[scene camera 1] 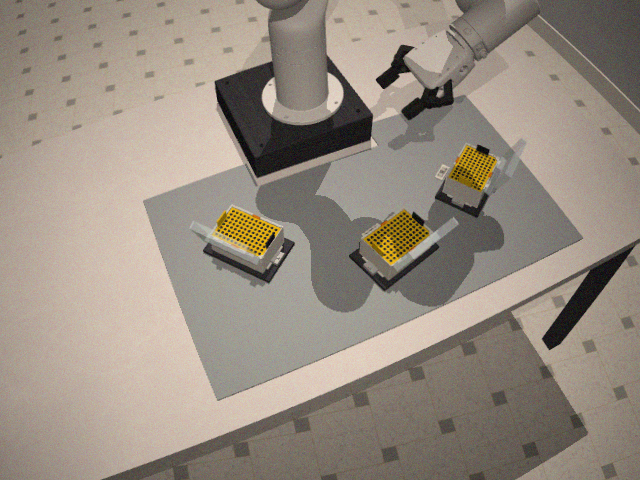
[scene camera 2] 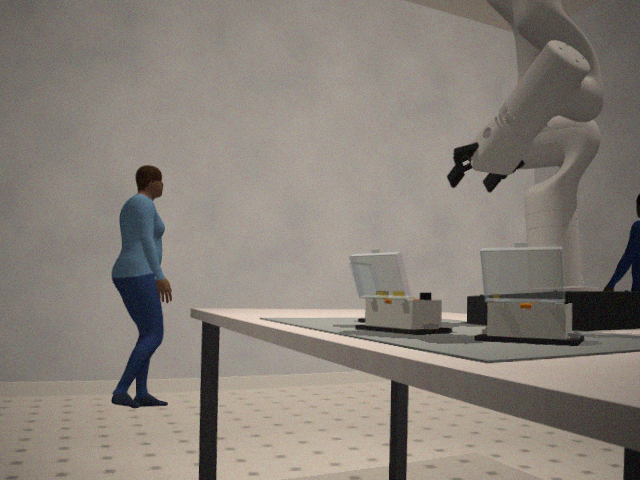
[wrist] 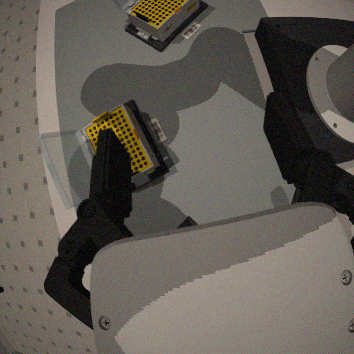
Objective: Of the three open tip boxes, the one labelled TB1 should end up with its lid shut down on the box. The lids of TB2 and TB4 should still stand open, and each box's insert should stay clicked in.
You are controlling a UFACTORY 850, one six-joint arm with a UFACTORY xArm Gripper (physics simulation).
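Note:
My gripper (scene camera 1: 398, 96) (scene camera 2: 471, 184) (wrist: 192, 124) is open and empty, high above the table beside the robot base. A middle tip box (scene camera 1: 397, 236) (scene camera 2: 386, 312) (wrist: 138, 155) stands with its clear lid (scene camera 1: 442, 229) (scene camera 2: 381, 273) (wrist: 56, 160) open; a finger covers part of it in the wrist view. A right tip box (scene camera 1: 473, 167) (scene camera 2: 529, 320) has its lid (scene camera 1: 512, 160) (scene camera 2: 522, 273) open. A left tip box (scene camera 1: 247, 231) (wrist: 162, 11) has its lid (scene camera 1: 200, 230) open. The yellow inserts look level. I cannot read which label says TB1.
The boxes stand on dark holders on a grey mat (scene camera 1: 248, 330) (wrist: 215, 145). The black robot base (scene camera 1: 237, 118) is behind the mat. White label plates (scene camera 1: 442, 172) (wrist: 157, 130) (wrist: 191, 31) lie beside boxes. A person (scene camera 2: 139, 237) stands beyond the table (scene camera 2: 310, 343).

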